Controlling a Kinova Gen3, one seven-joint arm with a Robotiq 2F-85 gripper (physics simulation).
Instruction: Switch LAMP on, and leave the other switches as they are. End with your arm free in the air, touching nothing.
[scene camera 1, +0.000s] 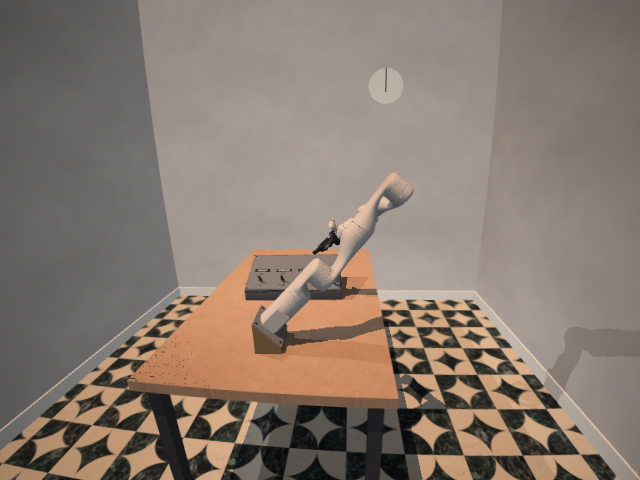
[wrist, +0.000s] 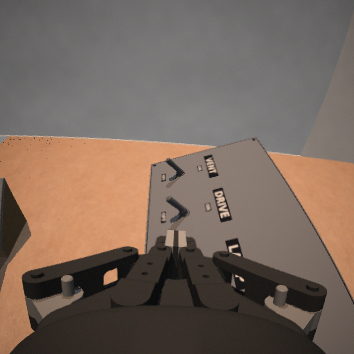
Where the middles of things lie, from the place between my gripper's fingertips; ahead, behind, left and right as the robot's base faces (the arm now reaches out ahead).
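Labels:
From where my hand is, I find the grey switch panel (scene camera 1: 269, 267) 110 mm ahead of it and 110 mm to the left of it, and the panel is also 170 mm below my hand.

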